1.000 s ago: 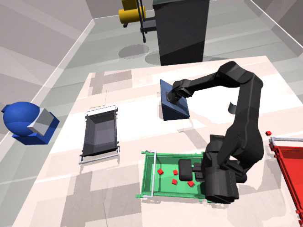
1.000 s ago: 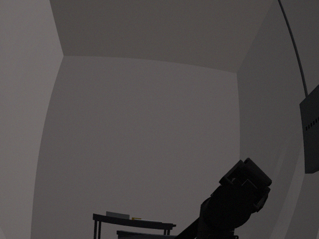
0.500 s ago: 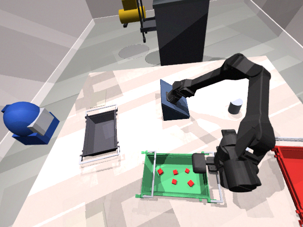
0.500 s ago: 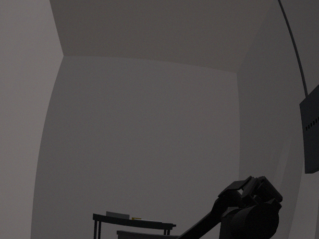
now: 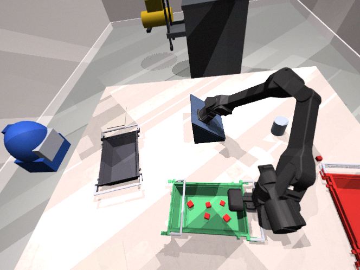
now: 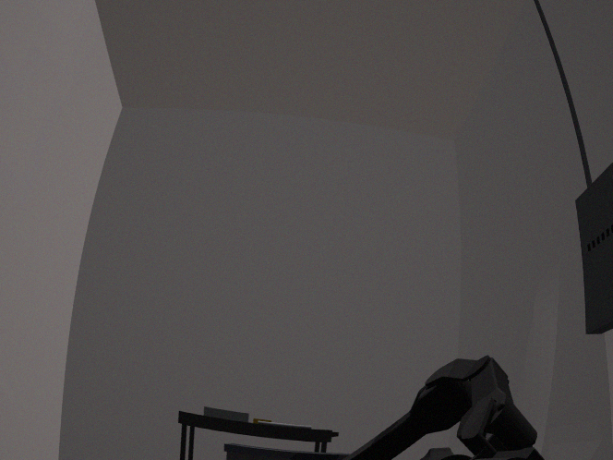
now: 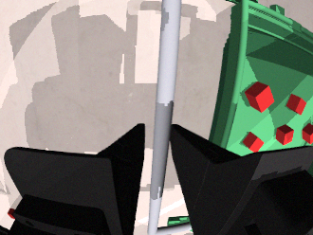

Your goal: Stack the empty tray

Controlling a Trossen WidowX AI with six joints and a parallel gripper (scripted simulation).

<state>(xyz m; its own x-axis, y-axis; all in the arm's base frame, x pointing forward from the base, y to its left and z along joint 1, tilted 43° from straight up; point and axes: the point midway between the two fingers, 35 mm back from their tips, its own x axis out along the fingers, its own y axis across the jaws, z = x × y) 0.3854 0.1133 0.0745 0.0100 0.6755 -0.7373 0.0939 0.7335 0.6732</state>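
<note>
My gripper tip is 250 mm past the black tray, 510 mm to the left of it and 10 mm below it. Round my gripper tip: red block (190 mm behind, 280 mm to the left, 30 mm below).
</note>
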